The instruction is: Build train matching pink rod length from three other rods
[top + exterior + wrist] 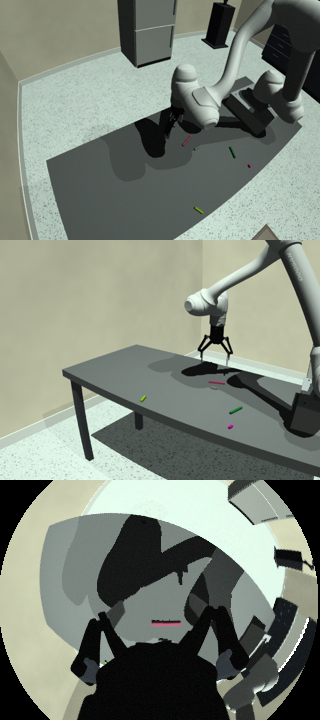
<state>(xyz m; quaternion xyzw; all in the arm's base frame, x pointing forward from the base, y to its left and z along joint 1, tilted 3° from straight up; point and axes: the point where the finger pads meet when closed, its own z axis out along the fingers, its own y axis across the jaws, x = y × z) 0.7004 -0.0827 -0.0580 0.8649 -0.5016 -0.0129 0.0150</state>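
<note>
Now: the blue rod 120 mm ahead of my hand, 180 mm to the right of it and 80 mm below it. Round my hand: pink rod 70 mm behind, 70 mm to the left, 80 mm below; grey rod 90 mm behind, 140 mm to the left, 80 mm below; green rod 280 mm behind, 280 mm to the left, 80 mm below.
</note>
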